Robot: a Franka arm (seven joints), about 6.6 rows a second.
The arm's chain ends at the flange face. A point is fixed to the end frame.
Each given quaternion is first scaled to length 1.
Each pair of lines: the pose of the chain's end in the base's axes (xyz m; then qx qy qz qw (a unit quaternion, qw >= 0)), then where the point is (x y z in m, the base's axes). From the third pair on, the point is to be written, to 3 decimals.
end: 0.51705 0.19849 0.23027 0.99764 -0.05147 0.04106 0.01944
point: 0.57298 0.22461 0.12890
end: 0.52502 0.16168 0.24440 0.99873 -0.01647 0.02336 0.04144
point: 0.57520 0.18675 0.13980
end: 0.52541 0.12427 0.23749 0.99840 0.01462 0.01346 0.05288
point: 0.572 0.150 0.131
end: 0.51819 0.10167 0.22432 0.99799 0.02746 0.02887 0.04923
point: 0.567 0.129 0.120
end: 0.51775 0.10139 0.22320 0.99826 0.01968 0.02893 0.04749
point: 0.567 0.129 0.119
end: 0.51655 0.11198 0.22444 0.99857 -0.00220 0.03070 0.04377
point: 0.567 0.138 0.120
